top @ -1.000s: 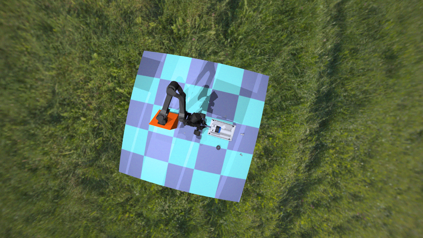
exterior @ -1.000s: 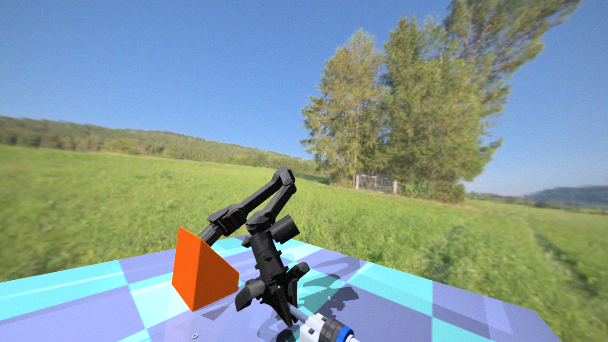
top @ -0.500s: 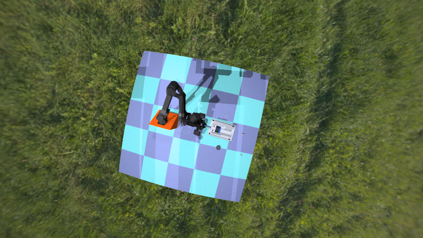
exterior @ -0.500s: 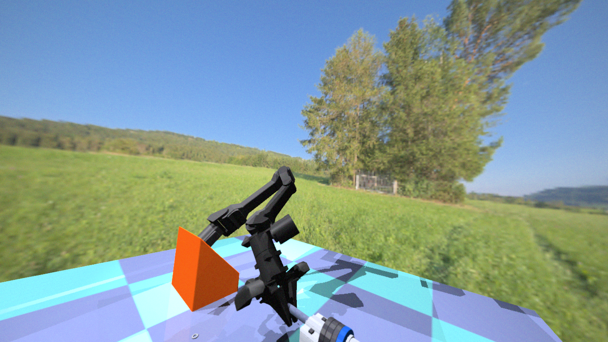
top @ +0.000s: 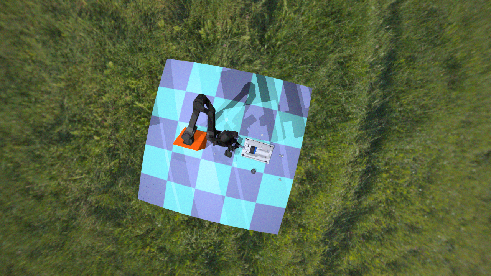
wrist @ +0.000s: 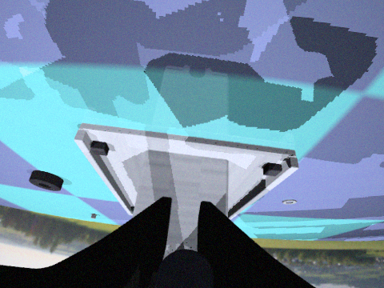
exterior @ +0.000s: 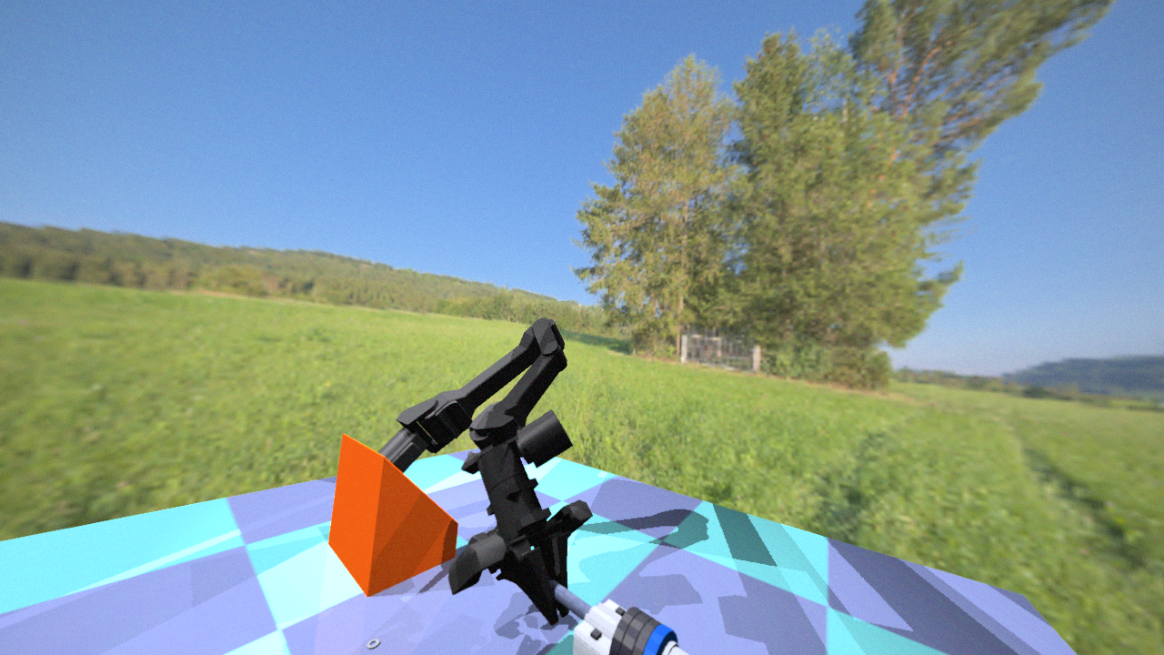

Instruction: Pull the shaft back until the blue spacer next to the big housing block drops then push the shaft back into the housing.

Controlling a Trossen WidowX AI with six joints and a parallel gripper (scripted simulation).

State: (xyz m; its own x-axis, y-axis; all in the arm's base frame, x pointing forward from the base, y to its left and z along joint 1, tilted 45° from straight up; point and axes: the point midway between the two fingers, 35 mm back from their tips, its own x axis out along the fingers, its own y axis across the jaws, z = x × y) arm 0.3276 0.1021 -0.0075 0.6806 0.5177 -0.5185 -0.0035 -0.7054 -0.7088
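Now: gripper tip 40 mm short of the grey shaft and 20 mm below it. Also, from my gripper tip: black spacer 100 mm ahead, 20 mm above; white baseplate 150 mm ahead, 10 mm below; blue spacer 120 mm ahead, 20 mm above.
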